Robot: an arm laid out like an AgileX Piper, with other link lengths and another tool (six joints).
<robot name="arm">
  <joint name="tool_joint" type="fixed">
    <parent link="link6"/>
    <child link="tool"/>
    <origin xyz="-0.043 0.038 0.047" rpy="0 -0.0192 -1.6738"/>
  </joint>
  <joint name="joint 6" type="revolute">
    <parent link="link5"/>
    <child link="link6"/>
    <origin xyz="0 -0.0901 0" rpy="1.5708 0 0"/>
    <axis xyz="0 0 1"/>
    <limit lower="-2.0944" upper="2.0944"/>
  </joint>
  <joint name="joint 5" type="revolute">
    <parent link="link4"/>
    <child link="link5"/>
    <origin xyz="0 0 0" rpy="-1.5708 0 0"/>
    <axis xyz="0 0 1"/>
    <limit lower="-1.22" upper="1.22"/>
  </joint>
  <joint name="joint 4" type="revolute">
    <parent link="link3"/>
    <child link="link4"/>
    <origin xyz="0.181 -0.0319 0" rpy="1.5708 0 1.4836"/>
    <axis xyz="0 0 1"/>
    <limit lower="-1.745" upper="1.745"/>
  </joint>
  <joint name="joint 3" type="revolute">
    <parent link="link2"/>
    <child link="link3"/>
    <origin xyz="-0.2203 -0.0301 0"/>
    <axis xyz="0 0 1"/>
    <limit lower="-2.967" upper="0"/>
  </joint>
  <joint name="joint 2" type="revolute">
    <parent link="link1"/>
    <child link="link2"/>
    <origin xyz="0 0 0" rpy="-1.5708 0 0"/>
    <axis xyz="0 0 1"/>
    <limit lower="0" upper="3.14"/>
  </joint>
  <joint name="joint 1" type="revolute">
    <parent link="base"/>
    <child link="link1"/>
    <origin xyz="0 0 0.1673"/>
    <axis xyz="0 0 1"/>
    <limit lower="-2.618" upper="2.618"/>
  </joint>
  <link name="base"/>
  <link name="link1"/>
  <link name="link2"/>
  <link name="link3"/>
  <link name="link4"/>
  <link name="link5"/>
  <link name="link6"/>
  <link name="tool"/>
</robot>
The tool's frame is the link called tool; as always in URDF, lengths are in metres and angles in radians.
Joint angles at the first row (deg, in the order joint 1, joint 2, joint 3, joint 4, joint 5, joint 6):
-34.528 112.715 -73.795 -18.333 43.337 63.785
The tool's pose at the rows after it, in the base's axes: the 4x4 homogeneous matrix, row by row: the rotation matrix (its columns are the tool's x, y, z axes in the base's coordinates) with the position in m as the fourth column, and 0 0 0 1 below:
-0.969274 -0.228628 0.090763 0.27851; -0.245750 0.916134 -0.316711 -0.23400; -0.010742 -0.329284 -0.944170 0.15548; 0 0 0 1
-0.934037 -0.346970 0.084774 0.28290; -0.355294 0.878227 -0.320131 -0.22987; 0.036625 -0.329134 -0.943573 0.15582; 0 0 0 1
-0.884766 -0.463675 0.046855 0.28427; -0.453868 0.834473 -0.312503 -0.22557; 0.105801 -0.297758 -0.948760 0.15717; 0 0 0 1
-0.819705 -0.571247 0.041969 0.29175; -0.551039 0.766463 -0.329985 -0.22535; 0.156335 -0.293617 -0.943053 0.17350; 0 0 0 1
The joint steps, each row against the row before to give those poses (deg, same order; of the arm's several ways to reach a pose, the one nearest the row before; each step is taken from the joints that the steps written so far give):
0.000 0.040 0.000 -0.722 -0.045 -3.871
-0.001 0.000 -0.611 -0.396 0.732 -6.974
0.001 0.069 -2.102 -0.002 4.020 -7.755
0.000 -0.305 -5.370 0.054 5.069 -8.739

